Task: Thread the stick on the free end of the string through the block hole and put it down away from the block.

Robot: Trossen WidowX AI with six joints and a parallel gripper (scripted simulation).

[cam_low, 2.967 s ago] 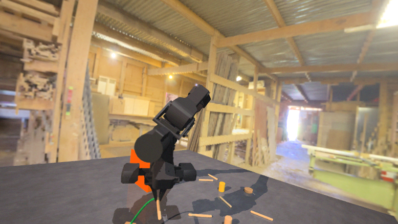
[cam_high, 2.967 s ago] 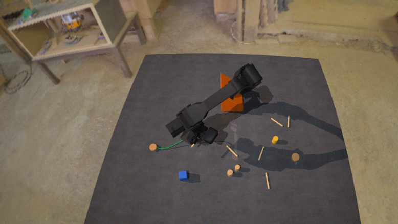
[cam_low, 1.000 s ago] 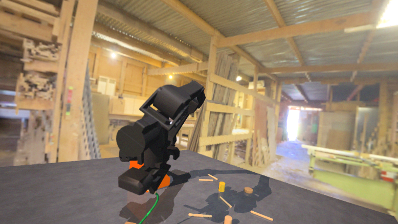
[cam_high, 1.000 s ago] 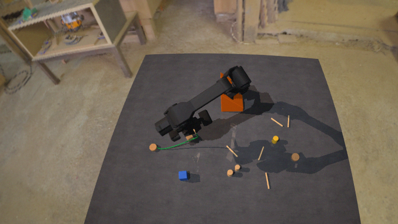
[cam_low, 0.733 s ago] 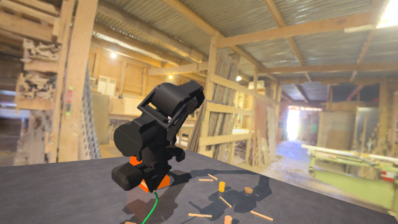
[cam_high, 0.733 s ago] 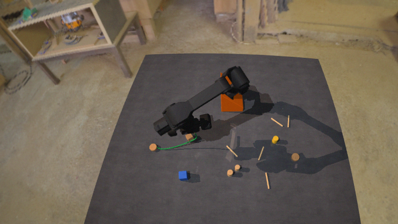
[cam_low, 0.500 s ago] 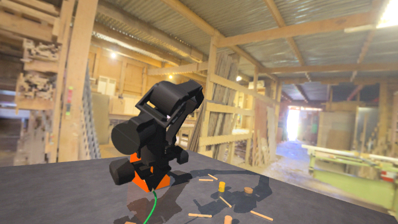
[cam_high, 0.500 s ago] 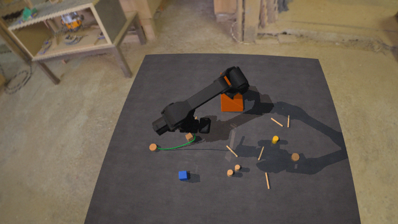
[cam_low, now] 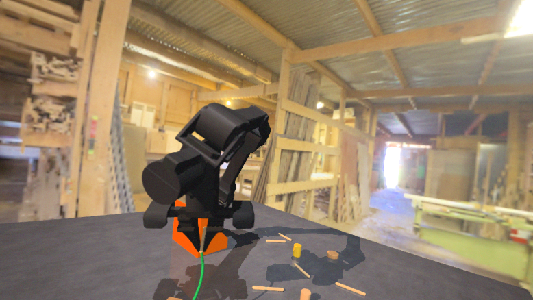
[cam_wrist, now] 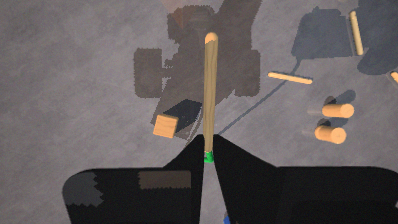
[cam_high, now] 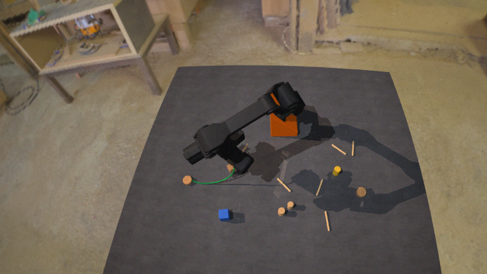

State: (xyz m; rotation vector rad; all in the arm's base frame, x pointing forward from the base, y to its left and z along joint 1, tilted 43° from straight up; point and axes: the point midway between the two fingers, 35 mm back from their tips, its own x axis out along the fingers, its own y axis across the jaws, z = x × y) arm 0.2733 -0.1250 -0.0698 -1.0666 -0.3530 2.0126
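My gripper tip is now 18 cm short of the blue cube, 3 cm to the left of it and 12 cm above it. Also, from my gripper tip: wooden block (2 cm behind, 4 cm to the right, 12 cm below); thin wooden stick (1 cm behind, 1 cm to the left, 1 cm above); round wooden button (6 cm ahead, 22 cm to the right, 13 cm below).
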